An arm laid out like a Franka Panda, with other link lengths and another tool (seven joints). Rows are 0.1 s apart.
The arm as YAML. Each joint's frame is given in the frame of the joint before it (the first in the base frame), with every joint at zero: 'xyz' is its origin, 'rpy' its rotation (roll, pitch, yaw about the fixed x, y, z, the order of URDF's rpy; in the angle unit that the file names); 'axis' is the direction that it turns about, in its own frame. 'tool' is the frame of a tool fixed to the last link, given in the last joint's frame.
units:
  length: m
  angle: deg
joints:
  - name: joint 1
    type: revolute
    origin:
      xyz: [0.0, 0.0, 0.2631]
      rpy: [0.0, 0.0, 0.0]
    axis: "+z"
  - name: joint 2
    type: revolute
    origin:
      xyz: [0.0, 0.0, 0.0]
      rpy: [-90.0, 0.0, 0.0]
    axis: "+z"
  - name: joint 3
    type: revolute
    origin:
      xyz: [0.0, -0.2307, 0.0]
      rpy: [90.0, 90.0, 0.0]
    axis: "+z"
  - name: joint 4
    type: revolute
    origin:
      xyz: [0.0, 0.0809, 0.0]
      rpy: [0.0, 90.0, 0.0]
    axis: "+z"
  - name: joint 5
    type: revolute
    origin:
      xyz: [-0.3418, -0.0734, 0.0]
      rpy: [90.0, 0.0, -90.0]
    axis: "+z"
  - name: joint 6
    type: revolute
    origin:
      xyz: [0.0, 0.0, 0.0]
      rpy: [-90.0, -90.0, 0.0]
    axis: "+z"
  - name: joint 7
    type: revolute
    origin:
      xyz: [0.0, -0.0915, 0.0]
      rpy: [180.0, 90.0, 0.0]
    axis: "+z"
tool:
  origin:
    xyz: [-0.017, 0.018, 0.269]
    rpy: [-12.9, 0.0, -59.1]
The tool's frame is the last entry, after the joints.
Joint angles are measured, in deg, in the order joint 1, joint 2, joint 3, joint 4, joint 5, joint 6, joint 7. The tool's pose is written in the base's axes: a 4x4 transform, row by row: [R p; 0 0 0 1], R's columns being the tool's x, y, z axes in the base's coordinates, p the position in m. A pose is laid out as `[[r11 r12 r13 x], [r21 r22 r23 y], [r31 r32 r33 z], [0 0 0 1]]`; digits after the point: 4 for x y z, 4 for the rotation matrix.
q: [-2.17, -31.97, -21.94, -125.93, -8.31, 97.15, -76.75]
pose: [[-0.9005 -0.4313 -0.0559 0.3832], [-0.4312 0.8689 0.2431 -0.1743], [-0.0563 0.2431 -0.9684 0.2709], [0 0 0 1]]
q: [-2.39, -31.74, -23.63, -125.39, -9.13, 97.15, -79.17]
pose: [[-0.8948 -0.4428 -0.0572 0.3780], [-0.4429 0.8640 0.2397 -0.1894], [-0.0567 0.2398 -0.9692 0.2706], [0 0 0 1]]
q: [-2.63, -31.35, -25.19, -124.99, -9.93, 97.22, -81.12]
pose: [[-0.8921 -0.4477 -0.0614 0.3726], [-0.4488 0.8618 0.2364 -0.2036], [-0.0530 0.2385 -0.9697 0.2684], [0 0 0 1]]
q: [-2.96, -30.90, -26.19, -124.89, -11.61, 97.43, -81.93]
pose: [[-0.8944 -0.4411 -0.0739 0.3663], [-0.4461 0.8682 0.2173 -0.2184], [-0.0317 0.2273 -0.9733 0.2642], [0 0 0 1]]
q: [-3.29, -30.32, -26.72, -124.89, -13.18, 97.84, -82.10]
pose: [[-0.8981 -0.4312 -0.0867 0.3620], [-0.4397 0.8765 0.1959 -0.2304], [-0.0085 0.2141 -0.9768 0.2597], [0 0 0 1]]
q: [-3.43, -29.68, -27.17, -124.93, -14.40, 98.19, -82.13]
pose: [[-0.9006 -0.4230 -0.1003 0.3588], [-0.4345 0.8825 0.1801 -0.2390], [0.0124 0.2058 -0.9785 0.2548], [0 0 0 1]]
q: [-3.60, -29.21, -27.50, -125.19, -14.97, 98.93, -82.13]
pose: [[-0.9027 -0.4175 -0.1039 0.3581], [-0.4297 0.8865 0.1717 -0.2446], [0.0204 0.1997 -0.9797 0.2505], [0 0 0 1]]
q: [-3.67, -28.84, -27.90, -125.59, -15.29, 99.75, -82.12]
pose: [[-0.9047 -0.4130 -0.1049 0.3579], [-0.4255 0.8892 0.1681 -0.2486], [0.0238 0.1967 -0.9802 0.2457], [0 0 0 1]]
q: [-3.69, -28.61, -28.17, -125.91, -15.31, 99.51, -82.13]
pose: [[-0.9056 -0.4077 -0.1166 0.3547], [-0.4228 0.8892 0.1750 -0.2485], [0.0324 0.2078 -0.9776 0.2408], [0 0 0 1]]
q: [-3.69, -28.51, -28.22, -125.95, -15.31, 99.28, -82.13]
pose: [[-0.9057 -0.4058 -0.1223 0.3533], [-0.4222 0.8889 0.1776 -0.2482], [0.0366 0.2125 -0.9765 0.2393], [0 0 0 1]]
